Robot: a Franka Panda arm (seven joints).
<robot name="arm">
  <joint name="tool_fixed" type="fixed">
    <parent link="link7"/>
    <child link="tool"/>
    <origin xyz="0 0 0.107" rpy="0 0 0"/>
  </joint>
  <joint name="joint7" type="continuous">
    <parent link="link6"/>
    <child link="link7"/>
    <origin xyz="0.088 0 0" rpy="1.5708 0 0"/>
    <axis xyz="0 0 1"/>
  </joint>
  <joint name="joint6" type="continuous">
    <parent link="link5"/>
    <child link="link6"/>
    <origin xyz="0 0 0" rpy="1.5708 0 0"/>
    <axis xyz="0 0 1"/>
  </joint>
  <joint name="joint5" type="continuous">
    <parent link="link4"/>
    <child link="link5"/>
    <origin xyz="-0.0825 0.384 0" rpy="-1.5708 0 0"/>
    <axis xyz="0 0 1"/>
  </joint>
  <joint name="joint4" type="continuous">
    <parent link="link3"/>
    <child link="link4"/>
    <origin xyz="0.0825 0 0" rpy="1.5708 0 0"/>
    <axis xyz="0 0 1"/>
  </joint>
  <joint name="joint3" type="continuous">
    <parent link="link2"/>
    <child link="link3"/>
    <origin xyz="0 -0.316 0" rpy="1.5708 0 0"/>
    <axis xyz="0 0 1"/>
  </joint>
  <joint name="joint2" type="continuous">
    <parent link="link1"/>
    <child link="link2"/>
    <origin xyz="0 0 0" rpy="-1.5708 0 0"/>
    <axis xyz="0 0 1"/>
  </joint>
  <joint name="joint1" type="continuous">
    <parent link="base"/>
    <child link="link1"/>
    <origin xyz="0 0 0.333" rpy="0 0 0"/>
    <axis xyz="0 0 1"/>
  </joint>
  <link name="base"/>
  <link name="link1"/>
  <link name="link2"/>
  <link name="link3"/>
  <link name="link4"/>
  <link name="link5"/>
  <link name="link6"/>
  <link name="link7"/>
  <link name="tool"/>
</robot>
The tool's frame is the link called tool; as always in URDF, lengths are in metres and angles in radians. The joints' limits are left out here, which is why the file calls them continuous.
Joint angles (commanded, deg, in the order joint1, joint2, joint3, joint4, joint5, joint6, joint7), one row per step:
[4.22 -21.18 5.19 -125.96 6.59 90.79 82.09]
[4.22 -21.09 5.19 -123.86 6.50 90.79 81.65]
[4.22 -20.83 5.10 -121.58 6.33 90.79 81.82]
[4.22 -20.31 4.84 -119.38 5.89 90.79 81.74]
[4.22 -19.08 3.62 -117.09 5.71 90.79 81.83]
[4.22 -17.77 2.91 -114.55 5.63 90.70 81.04]
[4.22 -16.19 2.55 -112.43 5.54 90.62 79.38]
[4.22 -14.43 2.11 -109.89 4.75 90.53 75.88]
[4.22 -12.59 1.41 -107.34 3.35 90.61 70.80]
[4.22 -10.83 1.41 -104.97 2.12 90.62 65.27]
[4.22 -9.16 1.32 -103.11 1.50 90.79 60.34]
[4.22 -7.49 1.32 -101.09 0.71 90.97 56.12]
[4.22 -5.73 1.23 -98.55 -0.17 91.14 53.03]
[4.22 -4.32 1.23 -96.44 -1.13 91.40 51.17]
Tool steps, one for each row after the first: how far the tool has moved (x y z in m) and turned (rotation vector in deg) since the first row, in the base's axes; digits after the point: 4 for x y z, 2 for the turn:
[0.0051 0.0012 0.0160 0.34 -2.02 0.52]
[0.0108 0.0015 0.0323 0.50 -4.02 0.38]
[0.0172 -0.0001 0.0462 0.47 -5.74 0.36]
[0.0275 -0.0093 0.0558 0.87 -6.77 -0.81]
[0.0374 -0.0144 0.0663 1.35 -7.94 -0.65]
[0.0473 -0.0166 0.0711 1.77 -8.49 0.68]
[0.0588 -0.0208 0.0774 1.83 -9.43 3.86]
[0.0712 -0.0287 0.0831 1.51 -10.53 8.44]
[0.0820 -0.0300 0.0875 1.23 -11.34 14.12]
[0.0922 -0.0312 0.0885 1.43 -11.79 19.02]
[0.1024 -0.0318 0.0906 1.29 -12.31 23.33]
[0.1136 -0.0333 0.0958 0.81 -13.18 26.46]
[0.1226 -0.0343 0.1007 0.01 -14.00 28.47]

